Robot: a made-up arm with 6 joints.
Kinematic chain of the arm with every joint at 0, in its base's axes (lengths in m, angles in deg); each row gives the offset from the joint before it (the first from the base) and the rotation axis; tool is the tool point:
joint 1: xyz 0 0 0.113 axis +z
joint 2: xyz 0 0 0 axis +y
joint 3: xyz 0 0 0.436 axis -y
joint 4: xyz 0 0 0 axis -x
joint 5: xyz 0.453 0 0 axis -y
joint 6: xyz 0 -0.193 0 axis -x
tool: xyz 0 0 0
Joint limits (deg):
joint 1: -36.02..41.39
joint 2: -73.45..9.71
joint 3: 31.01..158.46
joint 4: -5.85..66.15
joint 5: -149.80..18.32
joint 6: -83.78..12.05
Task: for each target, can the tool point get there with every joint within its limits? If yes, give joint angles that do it. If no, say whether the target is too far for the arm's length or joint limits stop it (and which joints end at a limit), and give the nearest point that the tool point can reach.
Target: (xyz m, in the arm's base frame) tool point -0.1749 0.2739 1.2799
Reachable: no: too far | nearest point -0.2331 0.0730 1.0057 | short by 0.345 m
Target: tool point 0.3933 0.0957 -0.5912
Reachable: no: joint limits stop it (at a limit: joint 1, joint 2, joint 3, joint 4) | nearest point -0.4976 0.2653 -0.2282 | short by 0.977 m
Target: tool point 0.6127 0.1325 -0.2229
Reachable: no: joint limits stop it (at a limit: joint 2, joint 3, joint 4) | nearest point 0.5260 0.1137 0.6890 | short by 0.916 m
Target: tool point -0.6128 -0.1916 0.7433
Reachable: yes | joints 3.42 -56.25 53.35 36.71 -99.37 -6.38
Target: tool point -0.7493 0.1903 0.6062
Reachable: yes | joints -25.24 -54.55 79.31 40.22 -63.89 -63.29
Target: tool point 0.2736 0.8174 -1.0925
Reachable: no: too far | nearest point -0.4976 0.2653 -0.2282 | short by 1.283 m
